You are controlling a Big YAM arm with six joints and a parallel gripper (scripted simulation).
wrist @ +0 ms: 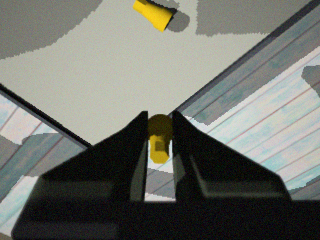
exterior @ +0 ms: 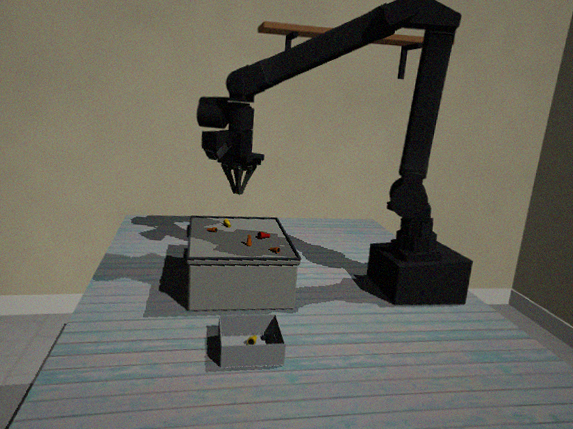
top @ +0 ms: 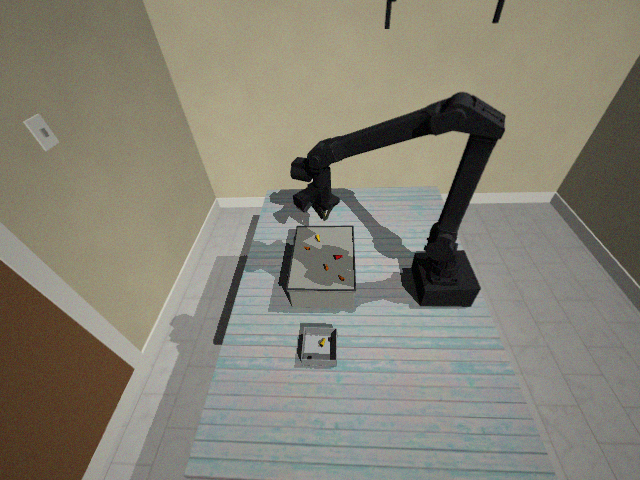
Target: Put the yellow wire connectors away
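Right now the red connector is 11 cm to the left of my hand, 7 cm below it and 7 cm behind it. The rest, counted from my hand: grey tool case (11 cm to the left, 11 cm below, 1 cm behind).
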